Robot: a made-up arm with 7 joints.
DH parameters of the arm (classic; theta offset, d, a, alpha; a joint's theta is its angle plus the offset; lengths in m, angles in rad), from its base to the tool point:
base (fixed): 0 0.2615 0.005 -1.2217
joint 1: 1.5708 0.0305 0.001 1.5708
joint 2: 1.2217 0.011 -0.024 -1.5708
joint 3: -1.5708 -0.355 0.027 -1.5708
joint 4: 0 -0.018 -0.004 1.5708
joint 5: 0 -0.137 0.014 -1.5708
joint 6: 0 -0.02 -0.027 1.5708
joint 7: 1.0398 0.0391 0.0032 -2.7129
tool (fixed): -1.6 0.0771 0 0
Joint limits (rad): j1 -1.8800..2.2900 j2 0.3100..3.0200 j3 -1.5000..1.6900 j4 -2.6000..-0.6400 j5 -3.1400..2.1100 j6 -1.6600..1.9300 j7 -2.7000..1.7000
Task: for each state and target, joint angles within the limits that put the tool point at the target. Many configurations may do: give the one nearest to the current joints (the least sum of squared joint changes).
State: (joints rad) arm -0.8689 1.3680 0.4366 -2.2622 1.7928 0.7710 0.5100
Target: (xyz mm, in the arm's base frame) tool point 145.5 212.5 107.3
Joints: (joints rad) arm -0.1664 1.0588 0.2076 -2.4340 1.8063 0.8901 0.5417
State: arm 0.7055 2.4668 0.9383 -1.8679 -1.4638 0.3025 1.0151
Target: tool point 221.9 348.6 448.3
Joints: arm 0.7909 2.1040 0.8418 -1.6415 -1.3798 0.3133 1.0623
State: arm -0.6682 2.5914 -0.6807 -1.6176 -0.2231 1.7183 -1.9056
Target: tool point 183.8 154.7 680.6
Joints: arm 0.0850 3.0200 -0.1951 -1.1274 -0.2673 1.5013 -1.9810
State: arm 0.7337 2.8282 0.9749 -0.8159 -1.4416 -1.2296 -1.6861
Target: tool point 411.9 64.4 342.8
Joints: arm 1.1211 3.0200 1.2014 -1.3643 -1.2982 -1.1937 -1.5786
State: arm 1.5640 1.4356 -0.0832 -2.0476 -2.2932 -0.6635 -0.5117
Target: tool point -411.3 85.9 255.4
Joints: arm 1.9539 0.8829 -0.4635 -1.6444 -2.3238 -0.8178 -0.5386
